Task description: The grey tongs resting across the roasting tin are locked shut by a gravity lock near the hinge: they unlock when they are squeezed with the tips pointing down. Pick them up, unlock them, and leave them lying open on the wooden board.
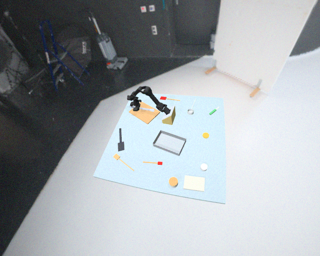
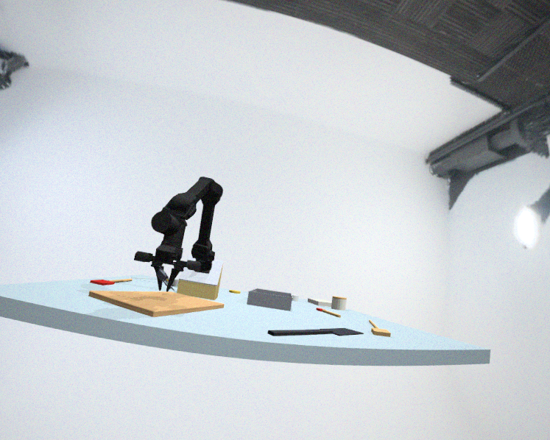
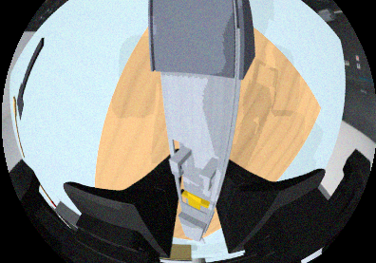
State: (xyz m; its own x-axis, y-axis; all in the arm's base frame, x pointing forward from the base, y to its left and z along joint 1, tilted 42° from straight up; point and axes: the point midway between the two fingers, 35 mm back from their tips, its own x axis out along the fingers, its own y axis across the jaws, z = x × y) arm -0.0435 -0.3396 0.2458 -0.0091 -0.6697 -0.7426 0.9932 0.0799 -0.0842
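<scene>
The yellow lock piece is 4 cm above my gripper tip and 1 cm to the left of it. From my gripper tip the other things lie so: roasting tin (51 cm to the left, 38 cm ahead, 2 cm below); black spatula (46 cm ahead, 6 cm to the right, 4 cm below); wooden board (6 cm to the left, 4 cm below, 1 cm behind).
</scene>
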